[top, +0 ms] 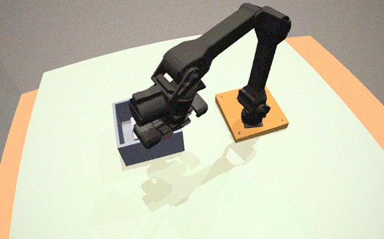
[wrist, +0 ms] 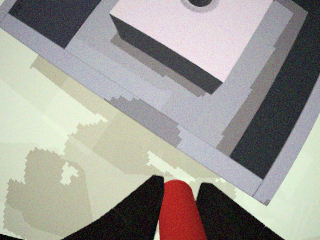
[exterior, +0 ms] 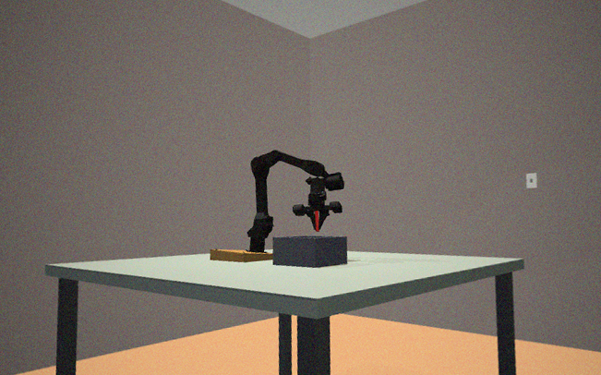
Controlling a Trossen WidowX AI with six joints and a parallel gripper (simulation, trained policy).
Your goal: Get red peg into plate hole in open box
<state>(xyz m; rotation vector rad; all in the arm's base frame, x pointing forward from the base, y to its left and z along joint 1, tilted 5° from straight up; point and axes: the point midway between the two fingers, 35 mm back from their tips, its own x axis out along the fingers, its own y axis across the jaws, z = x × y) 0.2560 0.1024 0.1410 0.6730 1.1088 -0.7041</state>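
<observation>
The pale plate lies 70 mm ahead of my gripper tip, 90 mm to the right of it and 80 mm below it. The rest, counted from my gripper tip: red peg: 10 mm behind, 10 mm to the left, 30 mm above; then dark box: 70 mm ahead, 90 mm to the right, 100 mm below.
</observation>
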